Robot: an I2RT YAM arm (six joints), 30 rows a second.
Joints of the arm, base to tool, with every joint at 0 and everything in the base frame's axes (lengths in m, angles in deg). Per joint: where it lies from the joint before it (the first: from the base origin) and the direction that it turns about. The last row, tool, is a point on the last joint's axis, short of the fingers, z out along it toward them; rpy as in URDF.
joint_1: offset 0 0 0.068 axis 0 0 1
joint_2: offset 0.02 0.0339 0.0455 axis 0 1 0
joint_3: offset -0.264 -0.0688 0 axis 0 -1 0
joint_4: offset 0.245 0.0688 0.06 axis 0 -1 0
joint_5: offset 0.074 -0.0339 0.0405 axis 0 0 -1
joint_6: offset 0.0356 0 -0.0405 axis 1 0 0
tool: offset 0 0 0 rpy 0 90 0
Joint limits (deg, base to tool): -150..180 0..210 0..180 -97..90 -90..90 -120..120
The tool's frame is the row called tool.
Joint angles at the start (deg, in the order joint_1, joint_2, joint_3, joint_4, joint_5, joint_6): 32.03, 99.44, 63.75, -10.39, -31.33, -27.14
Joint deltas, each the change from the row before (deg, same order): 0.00, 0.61, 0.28, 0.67, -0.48, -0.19; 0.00, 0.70, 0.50, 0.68, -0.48, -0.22; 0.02, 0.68, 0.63, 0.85, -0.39, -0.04; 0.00, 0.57, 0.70, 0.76, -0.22, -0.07; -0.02, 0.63, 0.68, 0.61, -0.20, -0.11; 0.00, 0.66, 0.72, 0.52, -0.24, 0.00; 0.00, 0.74, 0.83, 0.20, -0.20, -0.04; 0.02, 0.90, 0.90, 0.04, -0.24, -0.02; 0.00, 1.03, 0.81, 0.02, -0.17, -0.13; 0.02, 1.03, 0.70, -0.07, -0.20, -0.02; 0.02, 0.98, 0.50, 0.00, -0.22, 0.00
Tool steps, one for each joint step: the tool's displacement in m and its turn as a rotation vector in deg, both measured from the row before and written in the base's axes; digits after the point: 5 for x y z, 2 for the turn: 0.00204, 0.00157, -0.00128, 0.43, -0.25, 0.45; 0.00271, 0.00199, -0.00067, 0.50, -0.39, 0.47; 0.00314, 0.00236, 0.00032, 0.65, -0.56, 0.32; 0.00321, 0.00215, 0.00121, 0.59, -0.73, 0.20; 0.00315, 0.00194, 0.00050, 0.44, -0.57, 0.19; 0.00308, 0.00208, 0.00039, 0.45, -0.41, 0.18; 0.00314, 0.00208, 0.00000, 0.26, -0.21, 0.17; 0.00325, 0.00234, -0.00093, 0.15, 0.04, 0.21; 0.00328, 0.00216, -0.00239, -0.04, 0.13, 0.20; 0.00279, 0.00204, -0.00317, -0.10, 0.39, 0.18; 0.00226, 0.00172, -0.00388, -0.13, 0.49, 0.18
